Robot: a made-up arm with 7 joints.
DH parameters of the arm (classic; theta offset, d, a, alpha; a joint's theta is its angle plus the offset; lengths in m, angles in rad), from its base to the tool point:
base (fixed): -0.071 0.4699 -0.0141 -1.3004
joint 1: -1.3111 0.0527 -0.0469 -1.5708
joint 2: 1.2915 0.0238 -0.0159 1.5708
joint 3: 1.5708 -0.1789 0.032 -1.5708
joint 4: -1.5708 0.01 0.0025 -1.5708
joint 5: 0 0.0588 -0.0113 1.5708
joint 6: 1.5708 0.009 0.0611 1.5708
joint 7: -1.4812 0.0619 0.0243 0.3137
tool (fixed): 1.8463 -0.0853 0 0
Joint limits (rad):
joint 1: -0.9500..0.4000
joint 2: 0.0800..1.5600
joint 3: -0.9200..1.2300
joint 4: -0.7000..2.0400
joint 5: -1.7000..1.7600
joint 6: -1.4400..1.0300
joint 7: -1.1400..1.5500
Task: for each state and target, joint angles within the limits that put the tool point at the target. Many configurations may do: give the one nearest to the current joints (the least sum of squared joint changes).
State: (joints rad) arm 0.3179 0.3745 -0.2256 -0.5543 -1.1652 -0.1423 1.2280
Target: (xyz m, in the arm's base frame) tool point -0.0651 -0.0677 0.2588
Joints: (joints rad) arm 0.4000 0.0841 -0.9200 -0.4157 -1.4162 0.5221 1.1744
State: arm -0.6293 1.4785 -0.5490 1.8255 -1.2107 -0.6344 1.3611
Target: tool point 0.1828 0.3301 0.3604
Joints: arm -0.7593 1.0033 -0.6219 1.6170 -1.1737 -0.6223 1.3162
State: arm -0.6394 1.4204 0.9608 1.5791 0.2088 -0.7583 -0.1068
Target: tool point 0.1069 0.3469 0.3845
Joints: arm -0.5861 1.3383 0.9409 2.0274 0.3296 -0.7097 -0.3906
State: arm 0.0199 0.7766 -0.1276 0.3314 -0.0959 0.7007 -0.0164
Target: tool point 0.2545 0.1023 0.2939
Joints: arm -0.5830 0.5171 -0.2131 -0.1094 -0.2195 0.4570 -0.0635
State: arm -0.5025 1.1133 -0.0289 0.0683 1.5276 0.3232 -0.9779
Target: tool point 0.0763 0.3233 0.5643
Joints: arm -0.5508 1.4695 0.6763 0.5086 1.4571 0.5433 -0.8325
